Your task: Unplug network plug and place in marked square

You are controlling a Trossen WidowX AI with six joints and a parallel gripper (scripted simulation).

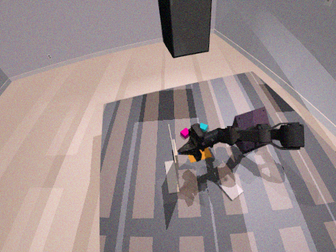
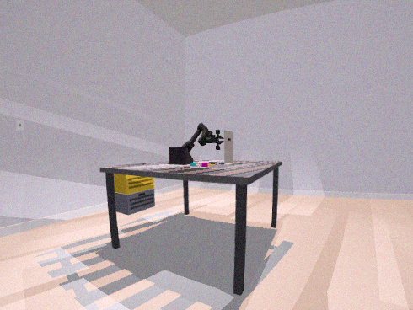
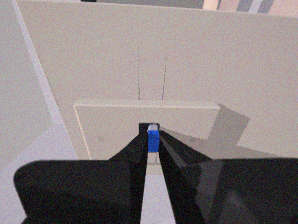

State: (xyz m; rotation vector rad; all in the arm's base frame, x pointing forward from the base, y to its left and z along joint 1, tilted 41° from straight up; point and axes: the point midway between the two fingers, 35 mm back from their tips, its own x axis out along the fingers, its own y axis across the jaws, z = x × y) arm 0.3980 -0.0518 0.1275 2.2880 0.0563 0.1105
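Right now the orange marked square is 22 cm below my gripper tip, 14 cm behind it and 10 cm to the right of it. From my gripper tip the other things lie so: beige panel 9 cm below, 3 cm ahead; blue network plug 1 cm ahead; pale flat tile 22 cm below, 20 cm behind, 14 cm to the left.
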